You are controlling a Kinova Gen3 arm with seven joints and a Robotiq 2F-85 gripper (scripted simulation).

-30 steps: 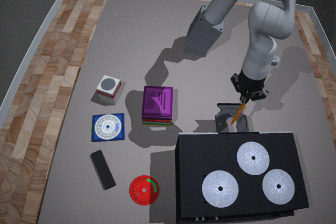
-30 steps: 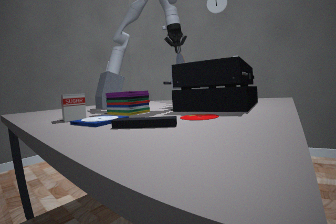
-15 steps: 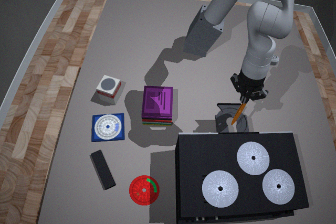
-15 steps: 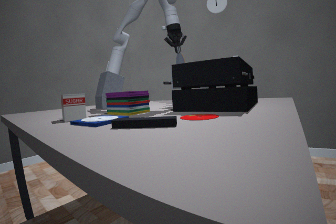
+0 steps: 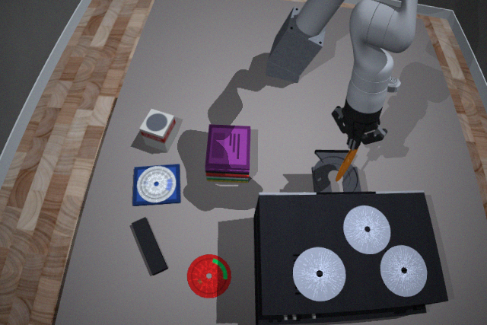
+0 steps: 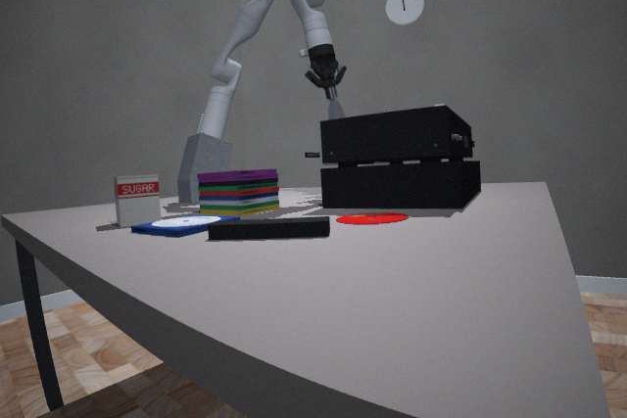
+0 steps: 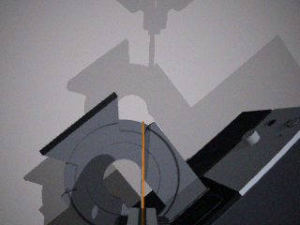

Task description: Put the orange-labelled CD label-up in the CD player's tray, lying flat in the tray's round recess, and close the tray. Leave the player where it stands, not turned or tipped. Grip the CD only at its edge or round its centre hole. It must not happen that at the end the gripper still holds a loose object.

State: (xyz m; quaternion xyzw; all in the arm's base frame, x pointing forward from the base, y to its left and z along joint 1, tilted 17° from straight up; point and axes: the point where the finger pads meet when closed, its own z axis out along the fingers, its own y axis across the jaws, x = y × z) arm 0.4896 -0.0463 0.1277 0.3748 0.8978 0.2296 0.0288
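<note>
My hand is 10 mm short of the orange-labelled CD, 10 mm to the right of it and 80 mm above it. The rest, counted from my hand: black box: 230 mm ahead, 10 mm to the right, 260 mm below; sugar box: 220 mm behind, 490 mm to the right, 260 mm below; purple case: 130 mm behind, 280 mm to the right, 220 mm below.
</note>
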